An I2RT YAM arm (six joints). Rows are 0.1 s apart.
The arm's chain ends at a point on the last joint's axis. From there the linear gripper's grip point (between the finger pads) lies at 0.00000 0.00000 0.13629 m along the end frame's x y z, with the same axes.
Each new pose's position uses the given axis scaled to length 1; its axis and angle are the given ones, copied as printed.
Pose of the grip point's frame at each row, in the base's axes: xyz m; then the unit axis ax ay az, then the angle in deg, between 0 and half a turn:
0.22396, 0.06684, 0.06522, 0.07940, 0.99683, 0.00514, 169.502
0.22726, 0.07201, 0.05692, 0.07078, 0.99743, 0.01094, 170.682
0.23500, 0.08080, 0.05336, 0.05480, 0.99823, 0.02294, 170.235
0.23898, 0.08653, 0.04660, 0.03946, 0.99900, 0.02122, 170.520
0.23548, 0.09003, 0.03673, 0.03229, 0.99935, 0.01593, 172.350
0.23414, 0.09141, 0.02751, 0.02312, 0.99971, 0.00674, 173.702
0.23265, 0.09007, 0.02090, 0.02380, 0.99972, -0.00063, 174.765
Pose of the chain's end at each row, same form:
0.19910, 0.06743, 0.19922, 0.07940, 0.99683, 0.00514, 169.502
0.20504, 0.07062, 0.19138, 0.07078, 0.99743, 0.01094, 170.682
0.21158, 0.07587, 0.18753, 0.05480, 0.99823, 0.02294, 170.235
0.21633, 0.08168, 0.18091, 0.03946, 0.99900, 0.02122, 170.520
0.21721, 0.08630, 0.17174, 0.03229, 0.99935, 0.01593, 172.350
0.21915, 0.08992, 0.16297, 0.02312, 0.99971, 0.00674, 173.702
0.22022, 0.09054, 0.15662, 0.02380, 0.99972, -0.00063, 174.765

